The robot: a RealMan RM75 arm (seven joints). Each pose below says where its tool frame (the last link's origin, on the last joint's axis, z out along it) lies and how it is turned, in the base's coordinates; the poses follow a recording.
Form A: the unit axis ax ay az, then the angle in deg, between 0 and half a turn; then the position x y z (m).
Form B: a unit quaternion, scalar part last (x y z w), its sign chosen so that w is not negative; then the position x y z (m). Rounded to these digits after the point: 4 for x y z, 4 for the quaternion.
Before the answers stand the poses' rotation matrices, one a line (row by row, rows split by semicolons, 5 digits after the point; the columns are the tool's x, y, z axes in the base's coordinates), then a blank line. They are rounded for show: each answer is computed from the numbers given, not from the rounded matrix.
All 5 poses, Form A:
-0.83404 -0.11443 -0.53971 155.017 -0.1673 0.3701 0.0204
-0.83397 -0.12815 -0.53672 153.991 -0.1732 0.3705 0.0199
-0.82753 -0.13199 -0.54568 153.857 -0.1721 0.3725 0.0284
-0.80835 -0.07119 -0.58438 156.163 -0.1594 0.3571 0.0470
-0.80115 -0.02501 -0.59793 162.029 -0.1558 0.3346 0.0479
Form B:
0.41972 0.40989 0.80983; -0.04600 -0.88147 0.46999; 0.90649 -0.23452 -0.35112
0.42185 0.43828 0.79369; -0.03244 -0.86754 0.49630; 0.90608 -0.23511 -0.35176
0.40186 0.44771 0.79879; -0.03316 -0.86464 0.50130; 0.91510 -0.22794 -0.33262
0.33643 0.34635 0.87570; -0.12598 -0.90500 0.40634; 0.93324 -0.24703 -0.26083
0.30117 0.22358 0.92699; -0.14539 -0.94999 0.27636; 0.94242 -0.21801 -0.25361

-0.8143 -0.1117 -0.5269 0.2163 -0.1673 0.3701 0.0204
-0.8126 -0.1249 -0.5230 0.2250 -0.1732 0.3705 0.0199
-0.8061 -0.1286 -0.5315 0.2262 -0.1721 0.3725 0.0284
-0.7909 -0.0697 -0.5718 0.2065 -0.1594 0.3571 0.0470
-0.7913 -0.0247 -0.5906 0.1562 -0.1558 0.3346 0.0479

